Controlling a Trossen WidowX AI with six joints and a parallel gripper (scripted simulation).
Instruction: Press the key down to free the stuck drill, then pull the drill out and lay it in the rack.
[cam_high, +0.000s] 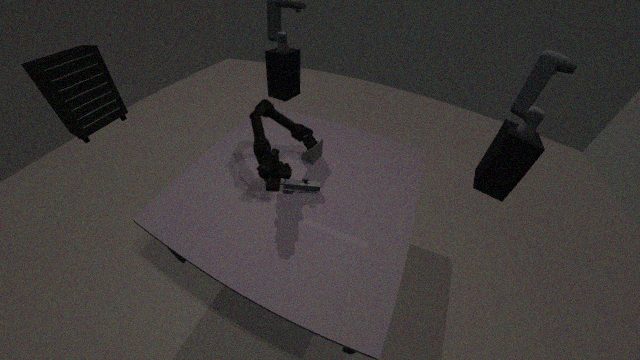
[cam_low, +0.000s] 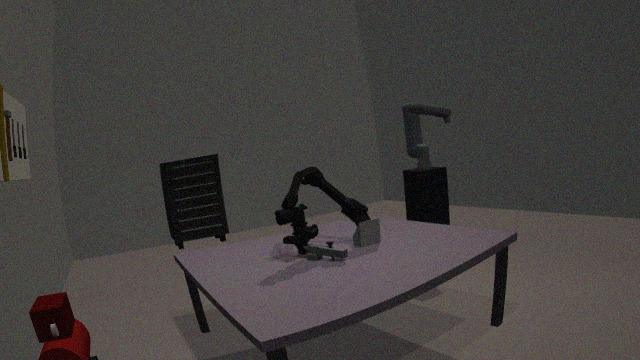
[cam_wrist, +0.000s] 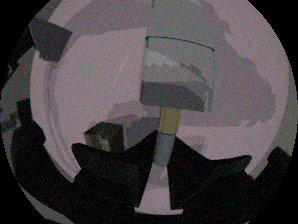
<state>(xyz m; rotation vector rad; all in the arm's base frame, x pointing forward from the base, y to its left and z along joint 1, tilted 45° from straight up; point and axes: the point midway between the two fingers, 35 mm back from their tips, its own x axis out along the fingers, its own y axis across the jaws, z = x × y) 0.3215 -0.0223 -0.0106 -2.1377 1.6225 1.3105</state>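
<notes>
Right now my gripper tip is 30 mm past the yellow drill, 50 mm to the right of it and 30 mm below it. Round my gripper tip: key 80 mm behind, 130 mm to the left, 30 mm above; grey block 70 mm behind, 100 mm to the left, 10 mm above; grey rack 40 mm behind, 70 mm to the right.
</notes>
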